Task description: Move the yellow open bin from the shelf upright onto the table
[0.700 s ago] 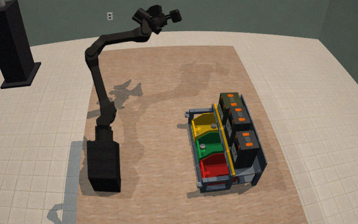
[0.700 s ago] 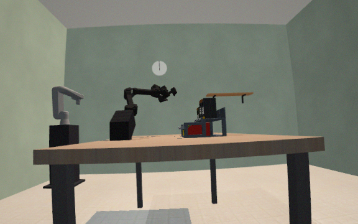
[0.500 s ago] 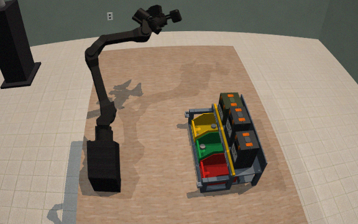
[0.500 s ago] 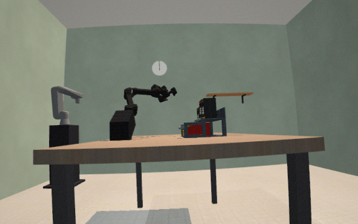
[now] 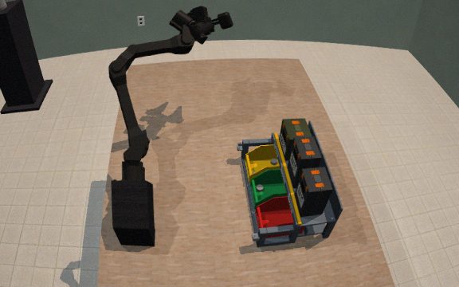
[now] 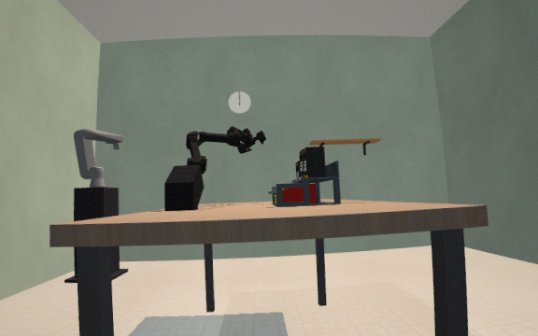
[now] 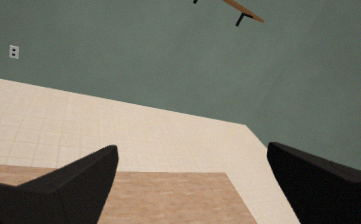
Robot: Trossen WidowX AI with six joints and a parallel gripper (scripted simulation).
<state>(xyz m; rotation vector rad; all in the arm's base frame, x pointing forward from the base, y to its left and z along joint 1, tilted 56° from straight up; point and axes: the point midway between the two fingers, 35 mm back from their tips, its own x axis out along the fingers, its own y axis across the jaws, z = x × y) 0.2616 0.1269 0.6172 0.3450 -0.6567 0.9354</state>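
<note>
Right now the yellow bin is 450 mm to the right of my hand, 320 mm below it and 160 mm ahead of it. Round my hand: red bin (670 mm to the right, 320 mm below, 160 mm ahead); yellow rail (560 mm to the right, 260 mm below, 200 mm ahead); green bin (560 mm to the right, 320 mm below, 160 mm ahead).
</note>
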